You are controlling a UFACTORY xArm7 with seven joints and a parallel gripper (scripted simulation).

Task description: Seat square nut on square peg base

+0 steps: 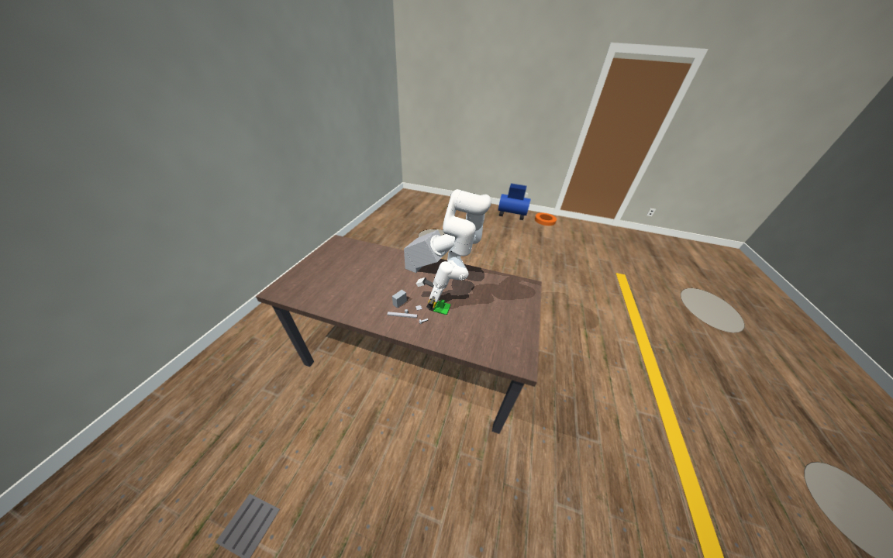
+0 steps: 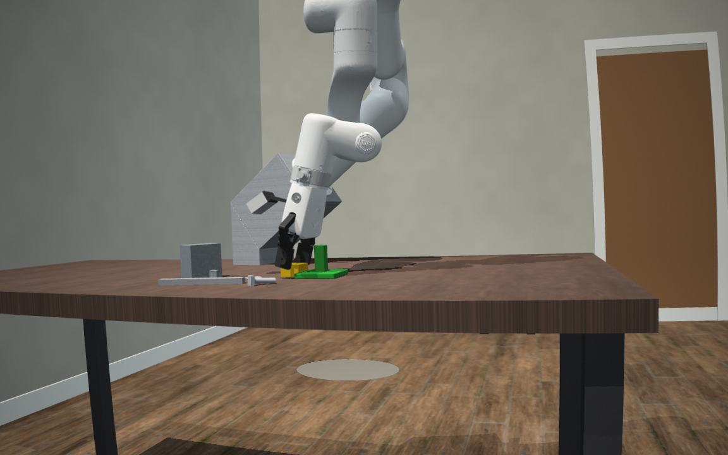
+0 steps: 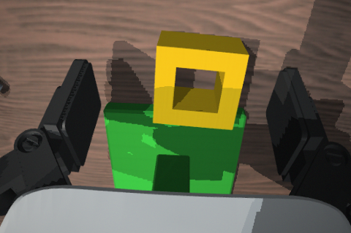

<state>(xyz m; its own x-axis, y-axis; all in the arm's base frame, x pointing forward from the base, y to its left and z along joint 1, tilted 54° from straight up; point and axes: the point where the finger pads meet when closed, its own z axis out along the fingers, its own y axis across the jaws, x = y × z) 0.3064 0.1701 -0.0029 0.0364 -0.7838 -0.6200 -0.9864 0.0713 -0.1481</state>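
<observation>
Now: the small grey square tile 60 mm to the right of my hand, 50 mm ahead of it and 30 mm below it. Round my hand: grey bolt (140 mm ahead, 20 mm below); then grey block (170 mm to the right, 60 mm ahead); then flat grey bar (140 mm ahead, 120 mm to the right, 20 mm below).
</observation>
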